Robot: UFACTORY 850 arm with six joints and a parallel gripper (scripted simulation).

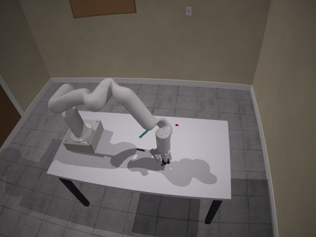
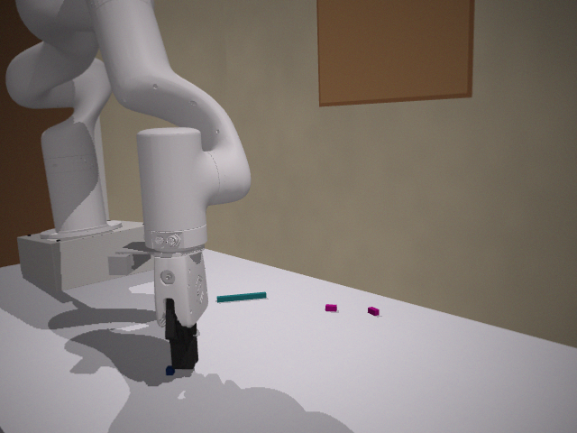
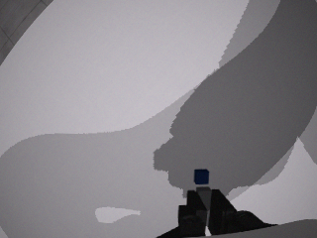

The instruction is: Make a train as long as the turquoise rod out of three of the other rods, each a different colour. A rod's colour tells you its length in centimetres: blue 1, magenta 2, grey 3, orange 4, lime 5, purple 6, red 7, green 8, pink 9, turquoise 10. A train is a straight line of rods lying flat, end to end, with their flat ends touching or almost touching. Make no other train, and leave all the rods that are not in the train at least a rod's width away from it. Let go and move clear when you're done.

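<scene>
My hand is 20 mm above the grey rod. The rest, counted from my hand: blue rod 30 mm below, 20 mm behind, 10 mm to the right; purple rod 190 mm behind, 120 mm to the left, 30 mm below; turquoise rod 280 mm to the left, 170 mm behind, 30 mm below.
</scene>
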